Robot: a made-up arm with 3 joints. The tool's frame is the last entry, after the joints. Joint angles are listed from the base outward. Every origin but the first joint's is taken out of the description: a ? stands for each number. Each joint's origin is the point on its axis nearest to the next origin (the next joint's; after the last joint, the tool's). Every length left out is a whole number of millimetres.
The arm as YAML. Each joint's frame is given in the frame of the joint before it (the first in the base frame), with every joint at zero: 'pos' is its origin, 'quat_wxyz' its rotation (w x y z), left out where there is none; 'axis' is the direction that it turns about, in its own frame. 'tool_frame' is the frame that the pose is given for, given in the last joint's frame.
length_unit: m
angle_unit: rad
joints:
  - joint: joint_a
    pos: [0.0, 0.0, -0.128]
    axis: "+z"
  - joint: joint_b
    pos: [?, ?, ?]
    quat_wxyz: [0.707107, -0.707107, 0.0, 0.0]
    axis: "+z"
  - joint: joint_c
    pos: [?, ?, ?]
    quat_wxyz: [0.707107, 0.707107, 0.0, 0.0]
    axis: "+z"
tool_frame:
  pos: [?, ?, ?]
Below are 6 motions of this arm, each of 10 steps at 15 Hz.
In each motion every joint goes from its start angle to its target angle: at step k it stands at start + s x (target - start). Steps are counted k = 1, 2, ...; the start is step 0. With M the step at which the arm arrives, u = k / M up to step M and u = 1 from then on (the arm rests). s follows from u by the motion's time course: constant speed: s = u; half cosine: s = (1 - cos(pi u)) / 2; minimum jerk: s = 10 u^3 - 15 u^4 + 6 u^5.
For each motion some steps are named. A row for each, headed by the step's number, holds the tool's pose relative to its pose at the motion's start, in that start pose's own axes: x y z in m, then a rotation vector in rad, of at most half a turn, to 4 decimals.
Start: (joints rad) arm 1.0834 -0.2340 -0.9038
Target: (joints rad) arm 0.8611 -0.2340 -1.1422
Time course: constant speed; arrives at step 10
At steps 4, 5, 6, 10:
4: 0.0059 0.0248 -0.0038 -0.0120 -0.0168 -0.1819
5: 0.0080 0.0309 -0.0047 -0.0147 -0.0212 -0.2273
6: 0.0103 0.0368 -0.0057 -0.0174 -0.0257 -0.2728
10: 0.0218 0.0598 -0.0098 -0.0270 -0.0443 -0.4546

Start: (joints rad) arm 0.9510 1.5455 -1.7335
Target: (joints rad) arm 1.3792 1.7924 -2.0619
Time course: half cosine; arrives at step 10
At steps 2, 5, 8, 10:
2: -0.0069 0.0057 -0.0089 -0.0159 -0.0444 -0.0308
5: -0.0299 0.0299 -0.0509 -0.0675 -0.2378 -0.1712
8: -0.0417 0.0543 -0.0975 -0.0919 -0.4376 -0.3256
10: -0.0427 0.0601 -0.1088 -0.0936 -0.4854 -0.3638

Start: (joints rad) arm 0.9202 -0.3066 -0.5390
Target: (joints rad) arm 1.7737 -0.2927 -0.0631
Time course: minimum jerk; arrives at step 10
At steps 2, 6, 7, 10:
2: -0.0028 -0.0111 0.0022 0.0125 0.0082 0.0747
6: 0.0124 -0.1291 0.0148 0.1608 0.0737 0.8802
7: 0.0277 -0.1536 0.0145 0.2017 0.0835 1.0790
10: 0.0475 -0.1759 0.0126 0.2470 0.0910 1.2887

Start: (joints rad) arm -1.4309 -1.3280 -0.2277
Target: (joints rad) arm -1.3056 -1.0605 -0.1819
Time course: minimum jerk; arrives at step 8
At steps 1, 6, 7, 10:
1: 0.0008 -0.0003 0.0005 0.0009 0.0046 0.0012
6: 0.0443 -0.0169 0.0232 0.0538 0.2561 0.0808
7: 0.0488 -0.0185 0.0248 0.0591 0.2809 0.0900
10: 0.0496 -0.0188 0.0251 0.0601 0.2854 0.0917

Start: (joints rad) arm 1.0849 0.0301 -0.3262
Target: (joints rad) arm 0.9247 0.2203 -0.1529
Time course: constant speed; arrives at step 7
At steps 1, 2, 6, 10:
1: 0.0068 0.0016 0.0018 -0.0074 0.0262 0.0019
2: 0.0137 0.0030 0.0035 -0.0136 0.0527 0.0038
6: 0.0423 0.0058 0.0093 -0.0257 0.1613 0.0116
10: 0.0496 0.0059 0.0105 -0.0255 0.1889 0.0136

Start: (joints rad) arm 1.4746 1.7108 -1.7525
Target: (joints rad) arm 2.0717 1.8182 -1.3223
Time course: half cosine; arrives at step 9
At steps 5, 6, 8, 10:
5: -0.0433 -0.0096 -0.0759 -0.0432 -0.3487 0.1900
6: -0.0497 -0.0111 -0.0986 -0.0704 -0.4431 0.2369
8: -0.0546 -0.0121 -0.1295 -0.1169 -0.5676 0.2949
10: -0.0550 -0.0122 -0.1337 -0.1241 -0.5844 0.3024

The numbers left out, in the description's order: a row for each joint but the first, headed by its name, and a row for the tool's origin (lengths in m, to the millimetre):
joint_b: -0.011 0.099 0.0
joint_c: 0.021 -0.174 0.0
tool: -0.092 0.005 0.0

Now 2 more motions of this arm.
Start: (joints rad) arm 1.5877 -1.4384 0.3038
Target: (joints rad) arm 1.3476 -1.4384 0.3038
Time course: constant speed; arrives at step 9
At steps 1, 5, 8, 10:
1: 0.0018 0.0048 -0.0021 -0.0252 0.0079 -0.0035
5: 0.0089 0.0233 -0.0117 -0.1262 0.0396 -0.0176
8: 0.0143 0.0364 -0.0203 -0.2019 0.0633 -0.0282
10: 0.0160 0.0407 -0.0234 -0.2271 0.0712 -0.0317

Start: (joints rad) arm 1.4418 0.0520 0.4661
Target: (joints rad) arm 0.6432 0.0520 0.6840
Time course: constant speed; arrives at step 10
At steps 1, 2, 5, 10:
1: 0.0066 0.0002 0.0003 0.0037 -0.0019 -0.0580
2: 0.0131 -0.0002 0.0005 0.0073 -0.0039 -0.1159
5: 0.0314 -0.0041 0.0013 0.0179 -0.0103 -0.2898
10: 0.0564 -0.0186 0.0025 0.0344 -0.0223 -0.5797

